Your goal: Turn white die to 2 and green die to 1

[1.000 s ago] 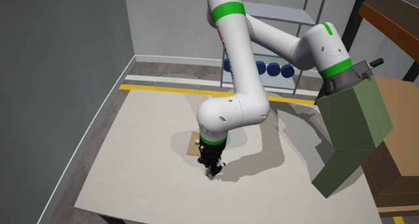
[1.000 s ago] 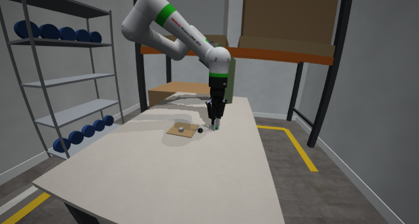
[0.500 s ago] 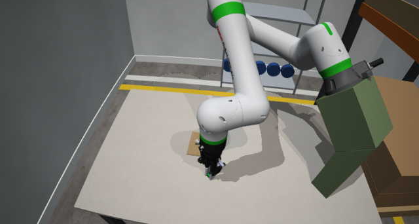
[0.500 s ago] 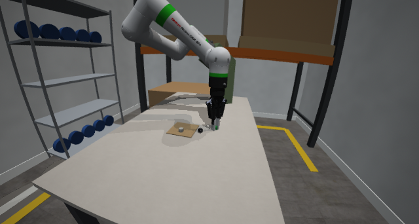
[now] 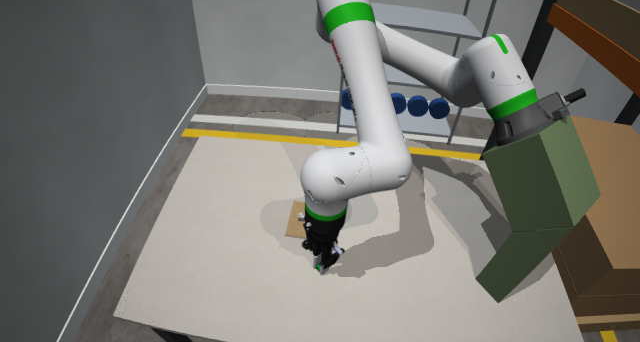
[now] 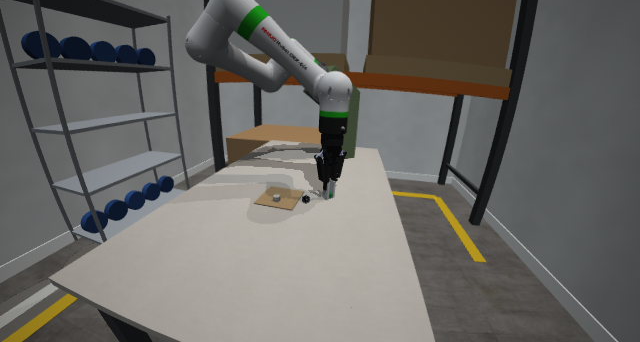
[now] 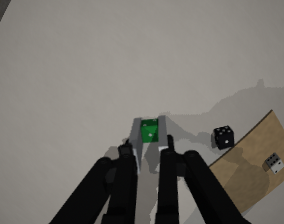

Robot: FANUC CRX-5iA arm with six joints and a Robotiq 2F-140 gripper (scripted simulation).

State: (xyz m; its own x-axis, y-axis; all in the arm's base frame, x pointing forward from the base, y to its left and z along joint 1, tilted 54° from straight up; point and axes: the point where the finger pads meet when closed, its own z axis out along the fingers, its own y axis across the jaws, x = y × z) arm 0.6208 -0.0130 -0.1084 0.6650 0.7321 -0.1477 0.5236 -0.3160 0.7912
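Now: the mat 170 mm to the right of my hand, 30 mm below it and 20 mm ahead of it. From my hand the other things lie so: black die (80 mm to the right, 40 mm ahead, 30 mm below); green die (20 mm below); white die (180 mm to the right, 50 mm ahead, 20 mm below).
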